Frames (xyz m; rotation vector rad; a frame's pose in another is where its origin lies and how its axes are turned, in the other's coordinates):
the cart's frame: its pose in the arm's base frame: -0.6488 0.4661 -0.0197 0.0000 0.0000 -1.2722
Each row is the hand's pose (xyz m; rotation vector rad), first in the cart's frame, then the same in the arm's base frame.
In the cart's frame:
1: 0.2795 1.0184 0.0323 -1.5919 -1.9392 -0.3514
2: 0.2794 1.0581 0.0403 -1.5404 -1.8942 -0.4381
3: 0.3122 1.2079 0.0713 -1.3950 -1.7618 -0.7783
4: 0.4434 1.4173 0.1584 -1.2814 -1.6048 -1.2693
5: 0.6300 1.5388 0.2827 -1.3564 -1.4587 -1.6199
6: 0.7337 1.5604 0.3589 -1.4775 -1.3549 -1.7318
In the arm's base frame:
1: 0.4068 0.4986 0.0126 -2.6142 -0.6601 -0.8114
2: 0.4447 0.5103 0.0206 -2.5732 -0.6624 -0.9339
3: 0.5975 0.5231 0.0516 -2.4742 -0.6714 -1.3612
4: 0.8362 0.4593 0.1387 2.4042 0.6419 1.8987
5: 1.0072 0.3167 0.2630 2.1227 0.3986 1.9012
6: 1.0584 0.2239 0.3392 2.0616 0.2194 1.8498

